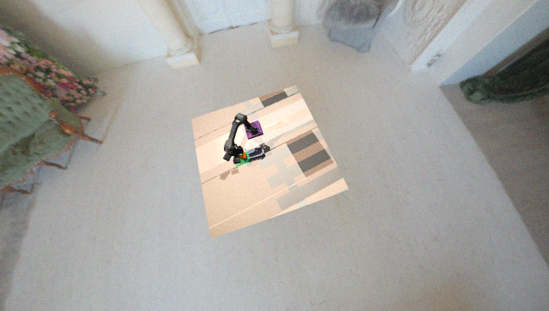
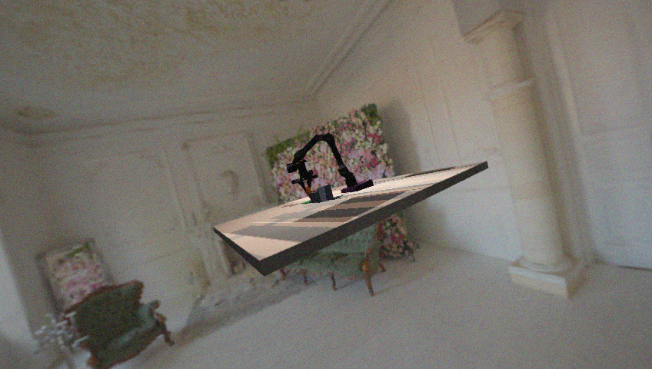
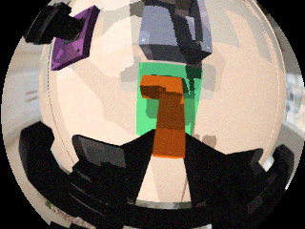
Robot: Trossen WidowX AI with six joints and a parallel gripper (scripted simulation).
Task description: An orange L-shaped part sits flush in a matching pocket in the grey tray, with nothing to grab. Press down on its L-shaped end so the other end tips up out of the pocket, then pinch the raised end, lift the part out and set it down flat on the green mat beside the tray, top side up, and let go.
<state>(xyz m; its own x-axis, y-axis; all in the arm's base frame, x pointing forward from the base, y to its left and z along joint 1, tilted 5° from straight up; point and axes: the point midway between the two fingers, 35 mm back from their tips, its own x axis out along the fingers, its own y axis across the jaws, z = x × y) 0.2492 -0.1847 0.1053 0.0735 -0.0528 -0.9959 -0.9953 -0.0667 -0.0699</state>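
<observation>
Right now the orange L-shaped part is 20 mm behind my gripper tip, 30 mm to the left of it and 30 mm below it. The rest, counted from my gripper tip: grey tray (10 mm behind, 180 mm to the left, 90 mm below); green mat (20 mm to the left, 90 mm below).
</observation>
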